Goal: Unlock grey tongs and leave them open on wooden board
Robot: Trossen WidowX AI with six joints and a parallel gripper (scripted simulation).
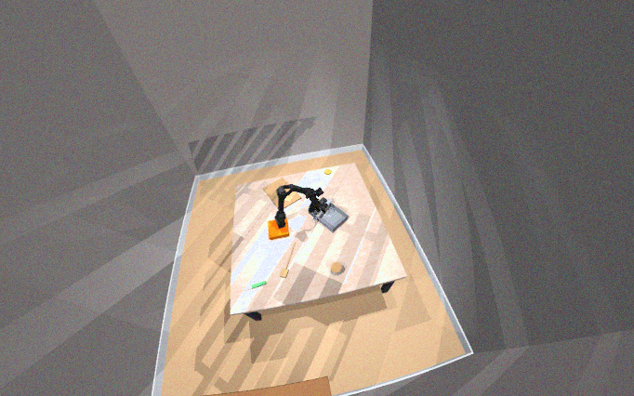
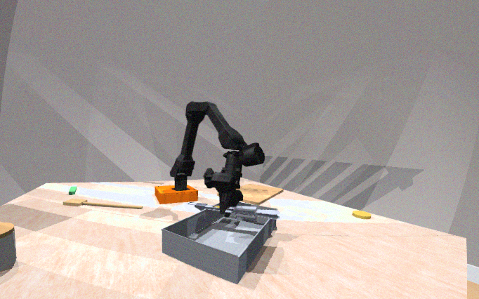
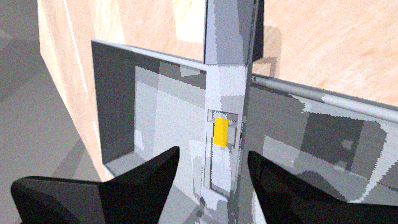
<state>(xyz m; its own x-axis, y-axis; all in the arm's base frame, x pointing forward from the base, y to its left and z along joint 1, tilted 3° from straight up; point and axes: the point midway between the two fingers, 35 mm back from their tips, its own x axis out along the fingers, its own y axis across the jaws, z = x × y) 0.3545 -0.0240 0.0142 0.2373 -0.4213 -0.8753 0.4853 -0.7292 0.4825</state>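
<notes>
Right now the yellow lock piece is 3 cm behind my gripper tip and 2 cm above it. Round my gripper tip: lidded canister (11 cm behind, 50 cm to the right, 1 cm below); grey roasting tin (4 cm ahead, 1 cm to the right, 2 cm below); wooden board (26 cm behind, 43 cm to the left, 4 cm below).
</notes>
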